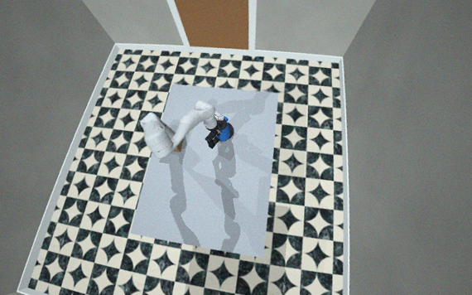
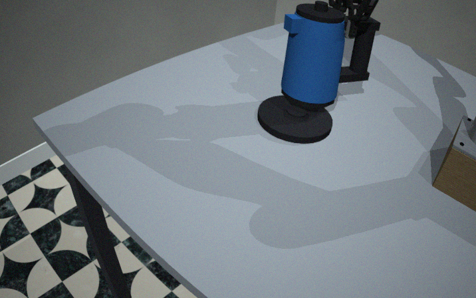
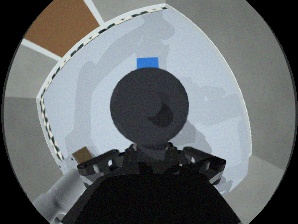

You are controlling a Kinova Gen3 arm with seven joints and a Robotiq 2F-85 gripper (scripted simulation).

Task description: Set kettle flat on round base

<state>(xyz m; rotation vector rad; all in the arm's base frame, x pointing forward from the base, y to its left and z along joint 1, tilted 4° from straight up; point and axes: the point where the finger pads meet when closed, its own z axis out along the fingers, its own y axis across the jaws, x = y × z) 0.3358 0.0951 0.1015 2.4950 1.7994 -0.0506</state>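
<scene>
Right now the blue kettle is 5 cm below my hand, 2 cm to the left of it and 1 cm ahead of it. Also, from my hand: round black base (18 cm below, 10 cm to the left, 1 cm ahead).
</scene>
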